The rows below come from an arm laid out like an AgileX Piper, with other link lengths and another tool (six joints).
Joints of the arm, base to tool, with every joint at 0 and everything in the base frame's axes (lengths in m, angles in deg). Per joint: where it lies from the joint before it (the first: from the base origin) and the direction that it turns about. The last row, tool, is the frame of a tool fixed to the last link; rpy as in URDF.
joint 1: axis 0 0 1 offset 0 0 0.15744
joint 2: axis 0 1 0 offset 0 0 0
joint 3: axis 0 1 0 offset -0.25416 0 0.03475
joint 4: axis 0.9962 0 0.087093 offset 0.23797 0 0.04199
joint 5: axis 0 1 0 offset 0 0 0
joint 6: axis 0.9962 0 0.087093 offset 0.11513 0 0.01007
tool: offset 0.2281 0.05 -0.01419 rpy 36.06 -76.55 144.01
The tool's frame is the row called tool.
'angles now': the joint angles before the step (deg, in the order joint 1, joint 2, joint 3, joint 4, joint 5, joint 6). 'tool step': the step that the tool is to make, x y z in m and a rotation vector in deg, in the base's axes. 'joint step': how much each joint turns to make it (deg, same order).
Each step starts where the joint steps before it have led.
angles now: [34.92, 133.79, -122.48, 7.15, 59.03, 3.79]
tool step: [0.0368, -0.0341, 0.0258, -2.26, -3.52, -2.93]
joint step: [-2.79, -0.22, -6.14, -4.23, 4.62, 0.86]
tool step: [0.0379, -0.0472, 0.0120, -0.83, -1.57, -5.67]
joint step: [-5.06, -0.28, -2.24, -1.81, 1.54, 0.70]
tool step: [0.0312, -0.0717, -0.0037, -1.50, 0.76, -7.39]
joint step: [-7.29, 0.03, -0.11, -1.11, 1.37, 0.07]
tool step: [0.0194, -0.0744, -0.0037, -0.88, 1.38, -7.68]
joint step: [-7.60, 0.01, -0.02, -0.49, 1.58, 0.05]
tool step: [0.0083, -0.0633, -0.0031, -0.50, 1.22, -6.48]
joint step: [-6.46, -0.01, 0.09, -0.30, 1.20, -0.01]
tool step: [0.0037, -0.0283, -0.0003, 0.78, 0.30, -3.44]
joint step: [-3.47, 0.00, 0.13, 0.80, 0.11, 0.01]
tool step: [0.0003, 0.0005, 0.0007, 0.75, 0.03, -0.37]
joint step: [-0.40, -0.01, 0.02, 0.75, -0.01, 0.00]
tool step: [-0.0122, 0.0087, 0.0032, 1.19, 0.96, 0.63]
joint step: [0.14, -2.26, 3.27, 1.41, -0.07, -0.49]
